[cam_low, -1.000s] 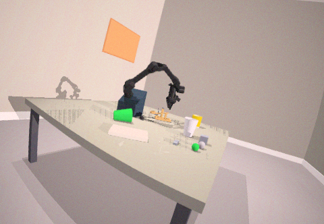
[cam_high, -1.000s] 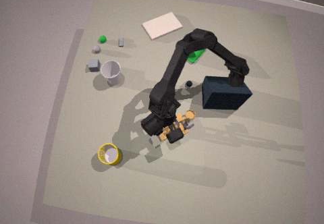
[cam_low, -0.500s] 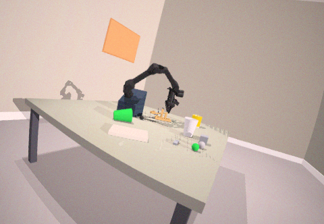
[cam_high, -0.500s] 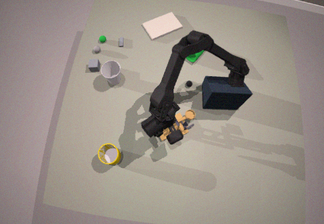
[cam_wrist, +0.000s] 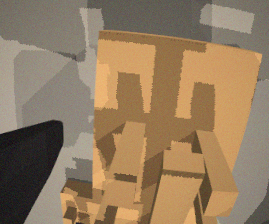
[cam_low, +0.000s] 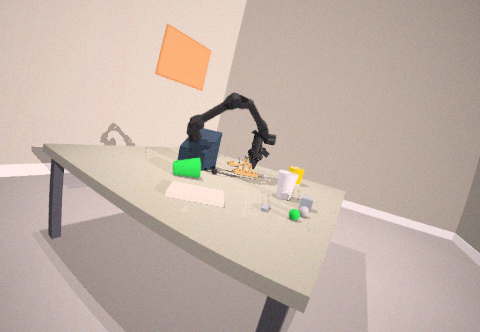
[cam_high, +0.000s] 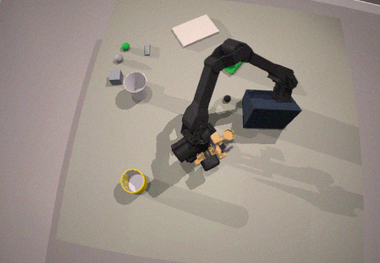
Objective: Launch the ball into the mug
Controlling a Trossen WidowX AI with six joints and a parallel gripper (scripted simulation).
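The small black ball is 23 cm to the right of my gripper tip, 13 cm behind it and 3 cm below it. From my gripper tip the other things lie so: yellow mug 25 cm ahead, 12 cm to the left, 2 cm below; white cup 28 cm to the right, 25 cm ahead, 2 cm below; tan wooden catapult 7 cm behind, 2 cm to the right.
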